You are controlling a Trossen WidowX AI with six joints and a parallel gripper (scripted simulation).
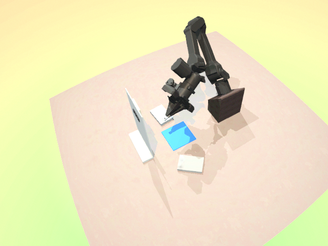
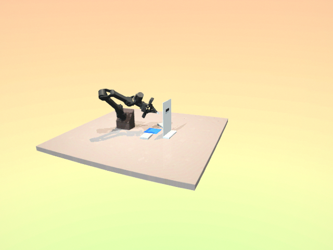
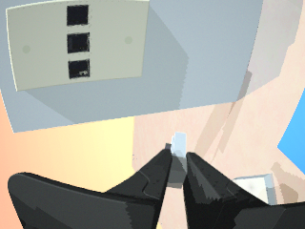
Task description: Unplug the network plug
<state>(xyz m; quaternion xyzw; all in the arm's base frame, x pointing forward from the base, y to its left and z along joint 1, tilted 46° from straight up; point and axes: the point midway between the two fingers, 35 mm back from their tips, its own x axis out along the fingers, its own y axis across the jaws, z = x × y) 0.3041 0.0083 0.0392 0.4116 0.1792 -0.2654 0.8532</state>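
Now: the blue marked square 4 cm behind my gripper tip and 17 cm below it. Round my gripper tip: network plug right at my gripper tip; upright panel 11 cm ahead, 5 cm to the right, 4 cm below.
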